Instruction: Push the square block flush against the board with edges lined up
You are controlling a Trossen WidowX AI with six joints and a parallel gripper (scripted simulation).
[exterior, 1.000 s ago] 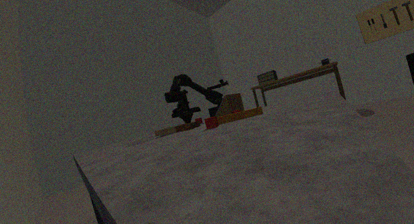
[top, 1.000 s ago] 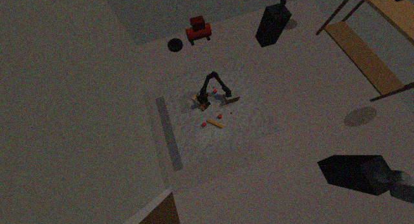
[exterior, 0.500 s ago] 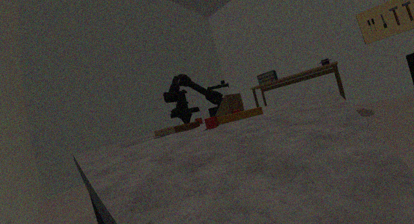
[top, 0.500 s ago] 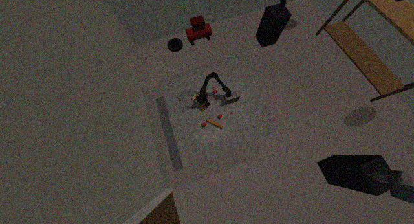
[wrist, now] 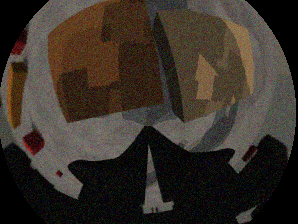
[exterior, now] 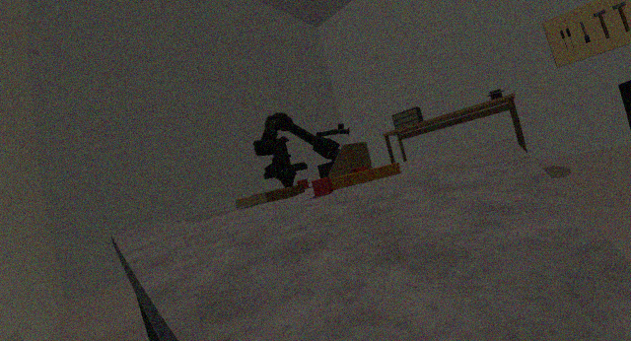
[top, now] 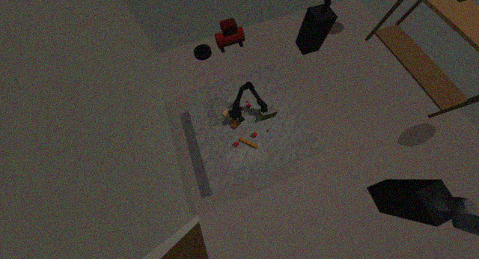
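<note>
My gripper tip is 7 cm short of the brown square block, 6 cm to the right of it and 1 cm below it. The rest, counted from my gripper tip: tan board (10 cm ahead, 7 cm to the right, 1 cm above); yellow bar (34 cm to the left, 1 cm behind, 1 cm above).
</note>
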